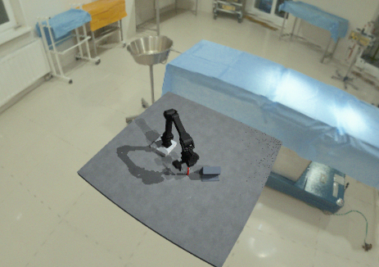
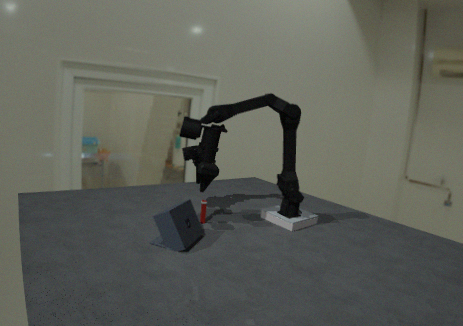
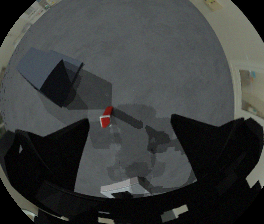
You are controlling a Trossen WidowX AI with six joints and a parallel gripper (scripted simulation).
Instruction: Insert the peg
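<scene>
The thin red peg is 3 cm to the left of my gripper tip and 6 cm below it. Also, from my gripper tip: dark panel 13 cm ahead, 14 cm to the left, 7 cm below.
</scene>
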